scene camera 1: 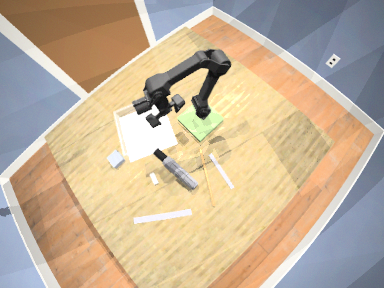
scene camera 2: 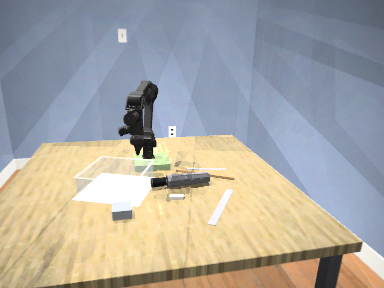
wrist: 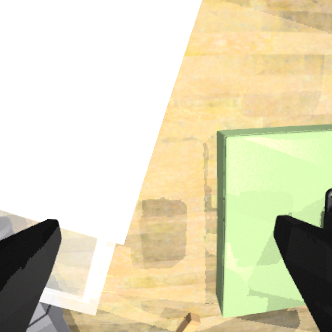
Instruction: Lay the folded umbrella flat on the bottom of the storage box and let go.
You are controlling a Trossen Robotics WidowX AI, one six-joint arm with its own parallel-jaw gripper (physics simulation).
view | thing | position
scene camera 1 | storage box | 136, 136
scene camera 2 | storage box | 115, 179
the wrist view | my gripper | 168, 228
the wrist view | storage box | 87, 87
